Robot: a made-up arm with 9 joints. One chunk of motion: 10 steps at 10 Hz.
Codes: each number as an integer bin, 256 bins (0 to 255) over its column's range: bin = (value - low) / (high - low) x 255, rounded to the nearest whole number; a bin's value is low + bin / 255 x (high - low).
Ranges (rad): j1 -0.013..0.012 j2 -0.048..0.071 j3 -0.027..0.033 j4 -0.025..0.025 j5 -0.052..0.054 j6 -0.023..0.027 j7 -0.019..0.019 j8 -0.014..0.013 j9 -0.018..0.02
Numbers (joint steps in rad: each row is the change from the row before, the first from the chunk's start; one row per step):
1: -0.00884 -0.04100 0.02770 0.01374 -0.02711 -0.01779 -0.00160 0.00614 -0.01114
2: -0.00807 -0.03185 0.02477 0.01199 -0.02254 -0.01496 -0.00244 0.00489 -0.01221
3: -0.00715 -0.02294 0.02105 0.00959 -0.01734 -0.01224 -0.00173 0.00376 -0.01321
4: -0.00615 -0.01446 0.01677 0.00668 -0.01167 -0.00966 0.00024 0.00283 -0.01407
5: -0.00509 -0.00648 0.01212 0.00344 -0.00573 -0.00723 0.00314 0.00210 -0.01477
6: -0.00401 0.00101 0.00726 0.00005 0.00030 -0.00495 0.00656 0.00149 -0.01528
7: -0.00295 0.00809 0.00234 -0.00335 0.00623 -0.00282 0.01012 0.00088 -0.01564
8: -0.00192 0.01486 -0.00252 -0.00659 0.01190 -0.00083 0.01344 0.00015 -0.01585
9: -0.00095 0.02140 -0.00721 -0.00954 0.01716 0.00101 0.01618 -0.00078 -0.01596
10: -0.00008 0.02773 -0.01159 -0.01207 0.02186 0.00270 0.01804 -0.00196 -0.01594
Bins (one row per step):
1: 42 15 232 198 60 27 117 190 46
2: 50 35 220 189 71 41 111 178 39
3: 60 54 204 176 83 55 116 168 32
4: 70 72 186 162 97 68 129 159 26
5: 81 89 166 145 111 80 149 152 22
6: 92 105 146 128 126 92 172 146 18
7: 103 120 125 110 140 103 195 141 16
8: 113 135 104 94 154 113 218 134 14
9: 123 149 84 79 166 122 236 125 14
10: 132 162 65 66 178 131 249 114 14

